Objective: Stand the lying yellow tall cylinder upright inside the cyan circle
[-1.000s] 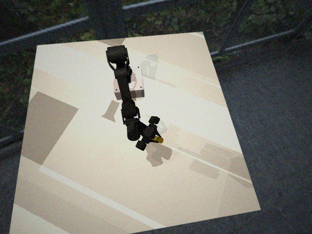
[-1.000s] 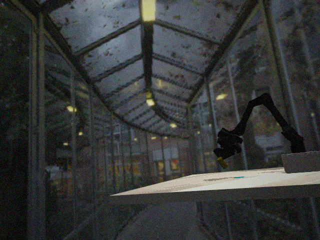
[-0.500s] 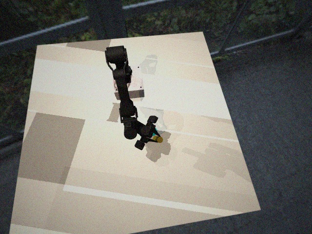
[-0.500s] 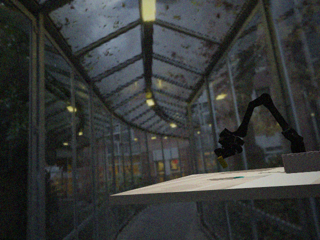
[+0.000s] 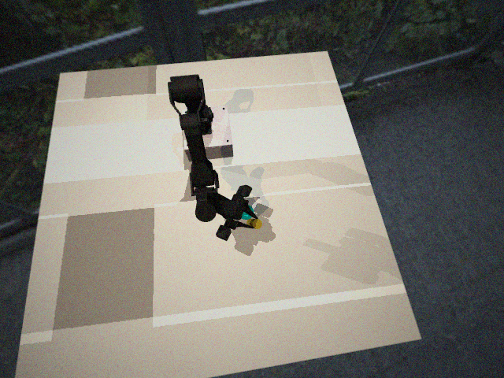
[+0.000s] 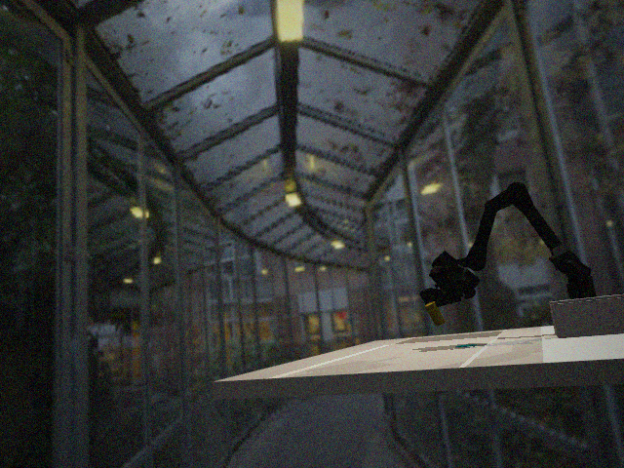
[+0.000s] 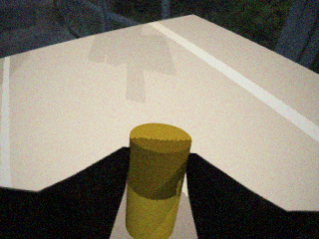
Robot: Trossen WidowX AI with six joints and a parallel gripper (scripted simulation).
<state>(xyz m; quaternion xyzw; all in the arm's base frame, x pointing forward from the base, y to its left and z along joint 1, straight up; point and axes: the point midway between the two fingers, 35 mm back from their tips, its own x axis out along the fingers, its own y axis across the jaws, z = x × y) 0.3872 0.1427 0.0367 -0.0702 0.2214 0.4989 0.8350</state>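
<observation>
Right now my gripper tip is 120 mm above the cyan circle, 70 mm past it and 30 mm to the left of it. Round my gripper tip: yellow tall cylinder 20 mm below.
</observation>
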